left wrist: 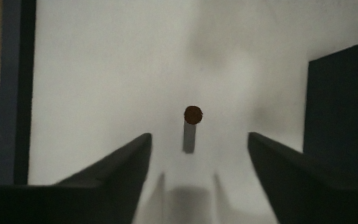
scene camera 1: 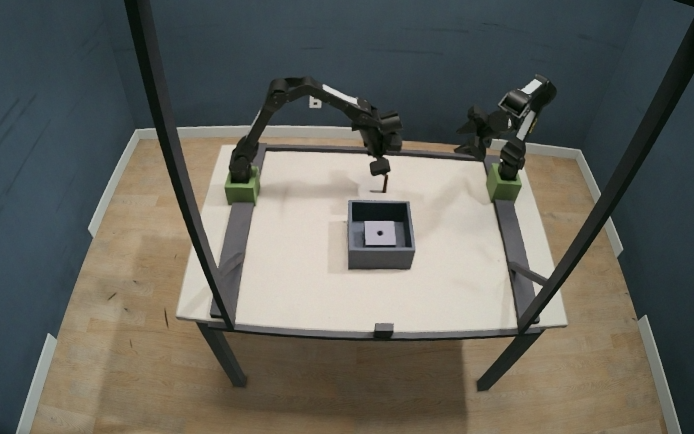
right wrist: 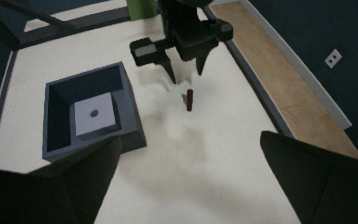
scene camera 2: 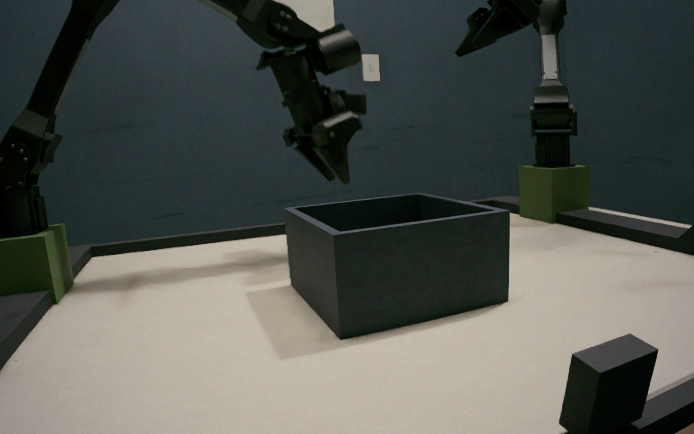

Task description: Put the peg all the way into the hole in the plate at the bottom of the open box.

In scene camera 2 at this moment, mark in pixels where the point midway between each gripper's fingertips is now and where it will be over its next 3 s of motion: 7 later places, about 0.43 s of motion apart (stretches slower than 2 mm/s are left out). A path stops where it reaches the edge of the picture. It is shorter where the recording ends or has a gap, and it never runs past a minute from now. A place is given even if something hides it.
My left gripper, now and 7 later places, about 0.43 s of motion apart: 339, 183; 342, 188; 349, 207; 351, 214; 351, 212; 357, 177; 383, 131; 390, 158
My right gripper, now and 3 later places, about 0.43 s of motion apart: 464, 50; 466, 55; 467, 44; 468, 41
